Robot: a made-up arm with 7 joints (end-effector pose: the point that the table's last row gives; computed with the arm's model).
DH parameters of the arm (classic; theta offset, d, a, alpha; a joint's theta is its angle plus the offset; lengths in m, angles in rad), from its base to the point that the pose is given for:
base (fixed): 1.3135 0 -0.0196 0
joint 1: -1.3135 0.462 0 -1.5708
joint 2: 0 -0.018 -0.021 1.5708
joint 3: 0 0.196 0.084 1.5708
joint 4: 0 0.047 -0.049 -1.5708
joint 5: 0 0.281 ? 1.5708
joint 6: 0 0.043 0.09 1.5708
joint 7: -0.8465 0 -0.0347 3.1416
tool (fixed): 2.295 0.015 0 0
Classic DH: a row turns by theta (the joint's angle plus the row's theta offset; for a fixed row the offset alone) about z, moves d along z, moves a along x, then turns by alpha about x.
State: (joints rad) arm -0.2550 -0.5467 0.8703 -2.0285 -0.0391 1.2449 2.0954
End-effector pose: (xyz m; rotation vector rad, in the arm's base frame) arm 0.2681 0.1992 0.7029 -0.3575 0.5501 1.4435
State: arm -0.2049 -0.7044 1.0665 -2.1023 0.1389 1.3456 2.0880
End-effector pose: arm 0.1940 0.2781 0.6762 -0.4448 0.4743 1.6335
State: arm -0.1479 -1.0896 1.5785 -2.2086 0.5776 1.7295 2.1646
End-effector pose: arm 0.0347 0.3891 0.5423 -0.6760 0.1889 1.8901
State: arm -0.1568 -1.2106 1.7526 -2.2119 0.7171 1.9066 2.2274
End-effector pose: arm 0.0042 0.4039 0.4840 -0.7290 0.0470 1.9120
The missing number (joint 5, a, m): -0.029
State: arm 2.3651 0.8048 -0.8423 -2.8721 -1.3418 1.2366 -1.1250
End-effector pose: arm 0.1956 0.1804 0.2624 -1.6971 -1.9855 0.5219
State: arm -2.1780 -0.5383 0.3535 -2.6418 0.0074 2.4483 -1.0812
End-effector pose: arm -0.1992 -0.3005 0.6448 0.1796 0.4233 2.3435
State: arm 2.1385 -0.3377 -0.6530 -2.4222 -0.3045 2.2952 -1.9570
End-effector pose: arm 0.1398 0.3992 0.6034 0.1500 -0.0757 0.4969
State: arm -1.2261 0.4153 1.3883 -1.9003 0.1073 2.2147 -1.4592
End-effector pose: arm 0.4855 -0.1224 0.5871 0.5362 0.2913 -1.5960
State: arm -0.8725 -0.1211 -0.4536 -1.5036 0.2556 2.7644 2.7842
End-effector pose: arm -0.0599 -0.3641 0.8807 -0.8621 -1.1752 -0.9688
